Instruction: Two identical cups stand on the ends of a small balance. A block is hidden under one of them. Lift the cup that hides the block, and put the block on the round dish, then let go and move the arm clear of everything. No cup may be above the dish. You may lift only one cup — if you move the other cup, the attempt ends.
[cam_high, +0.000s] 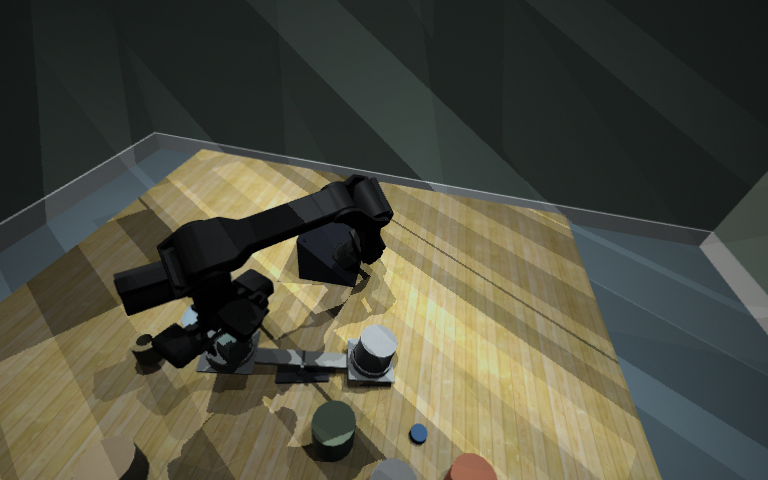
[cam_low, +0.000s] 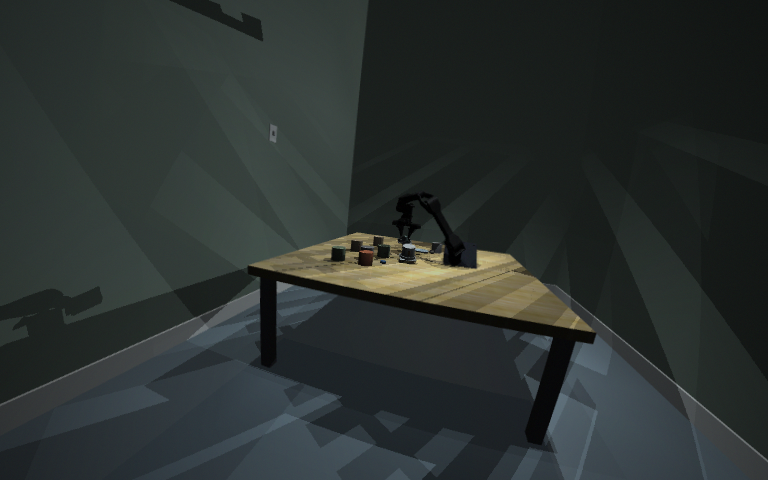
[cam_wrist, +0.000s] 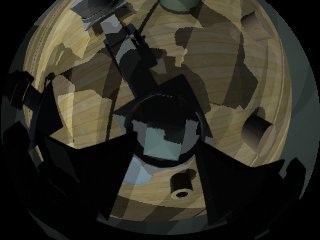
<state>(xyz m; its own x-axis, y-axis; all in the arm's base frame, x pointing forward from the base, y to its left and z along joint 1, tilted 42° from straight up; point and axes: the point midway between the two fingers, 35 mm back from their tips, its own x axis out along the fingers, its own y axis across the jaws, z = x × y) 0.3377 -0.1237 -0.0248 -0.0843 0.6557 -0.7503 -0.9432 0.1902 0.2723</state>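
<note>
The teal block is 10 mm below my gripper tip. The rest, counted from my gripper tip: blue disc (360 mm to the left, 90 mm below, 20 mm ahead); then pale round dish (120 mm to the right, 100 mm behind, 90 mm below); then tan ring (170 mm to the right, 70 mm below, 10 mm ahead).
</note>
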